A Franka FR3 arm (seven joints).
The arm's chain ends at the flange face. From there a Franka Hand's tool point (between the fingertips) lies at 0.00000 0.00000 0.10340 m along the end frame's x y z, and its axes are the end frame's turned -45 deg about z.
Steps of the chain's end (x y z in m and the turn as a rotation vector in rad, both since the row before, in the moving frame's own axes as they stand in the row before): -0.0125, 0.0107, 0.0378, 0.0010, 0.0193, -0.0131; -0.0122, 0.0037, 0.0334, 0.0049, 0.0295, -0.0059; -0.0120, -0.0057, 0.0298, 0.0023, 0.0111, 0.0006; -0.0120, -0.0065, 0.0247, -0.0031, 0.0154, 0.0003; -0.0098, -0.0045, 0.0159, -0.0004, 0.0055, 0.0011; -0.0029, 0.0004, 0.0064, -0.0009, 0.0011, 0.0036; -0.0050, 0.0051, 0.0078, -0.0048, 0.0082, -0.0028; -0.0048, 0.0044, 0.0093, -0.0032, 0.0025, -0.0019; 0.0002, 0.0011, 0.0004, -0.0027, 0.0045, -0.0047; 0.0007, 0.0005, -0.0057, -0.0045, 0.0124, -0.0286
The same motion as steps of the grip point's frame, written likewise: -0.0149, 0.0001, 0.0378, -0.0129, 0.0144, -0.0131; -0.0087, -0.0042, 0.0334, -0.0174, 0.0243, -0.0059; -0.0035, -0.0119, 0.0298, -0.0062, 0.0095, 0.0006; -0.0030, -0.0117, 0.0247, -0.0131, 0.0087, 0.0003; -0.0034, -0.0097, 0.0159, -0.0042, 0.0036, 0.0011; -0.0023, -0.0016, 0.0064, -0.0014, 0.0001, 0.0036; -0.0069, 0.0010, 0.0078, -0.0092, 0.0024, -0.0028; -0.0066, 0.0001, 0.0093, -0.0040, -0.0005, -0.0019; -0.0005, 0.0014, 0.0004, -0.0051, 0.0013, -0.0047; 0.0007, 0.0021, -0.0057, -0.0120, 0.0056, -0.0286
